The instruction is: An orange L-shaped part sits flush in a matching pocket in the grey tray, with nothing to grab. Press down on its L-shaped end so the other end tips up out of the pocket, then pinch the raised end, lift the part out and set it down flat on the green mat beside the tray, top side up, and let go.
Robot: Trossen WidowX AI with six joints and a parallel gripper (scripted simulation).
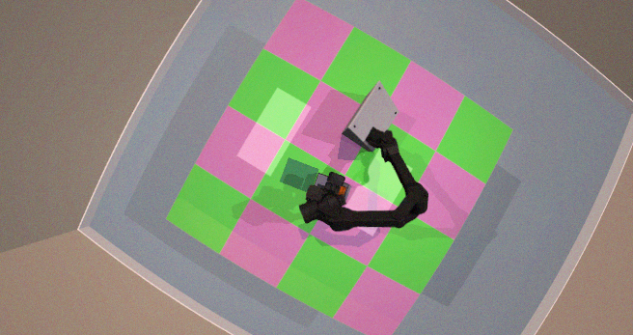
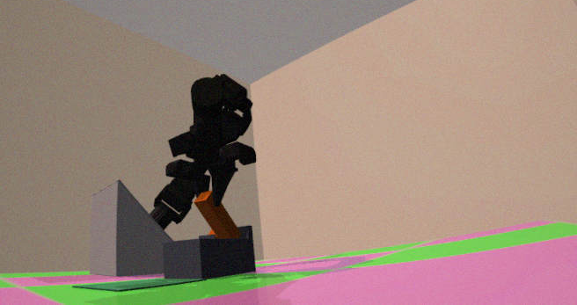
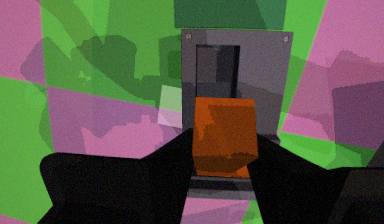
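The green mat is 10 mm ahead of my gripper tip, 140 mm to the right of it and 140 mm below it. Round my gripper tip: orange L-shaped part 20 mm behind, 30 mm to the left, 30 mm below.
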